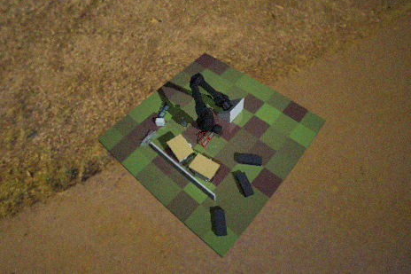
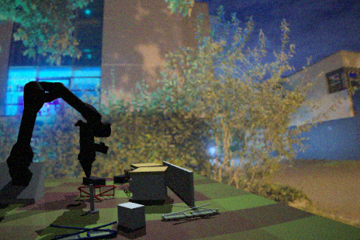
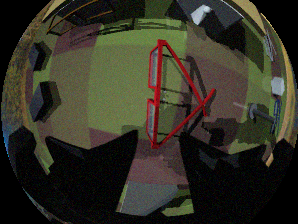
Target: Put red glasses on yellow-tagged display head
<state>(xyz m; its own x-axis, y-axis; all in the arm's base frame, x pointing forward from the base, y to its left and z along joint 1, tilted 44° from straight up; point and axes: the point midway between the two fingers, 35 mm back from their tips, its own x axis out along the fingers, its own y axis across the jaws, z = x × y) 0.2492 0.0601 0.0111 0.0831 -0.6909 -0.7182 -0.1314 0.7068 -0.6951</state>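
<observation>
My gripper tip is now 230 mm to the left of the short post, 60 mm above it and 50 mm short of it. Round my gripper tip: cube 380 mm to the right, 170 mm ahead, 50 mm below; long panel 350 mm ahead, 60 mm to the left, 30 mm below.
</observation>
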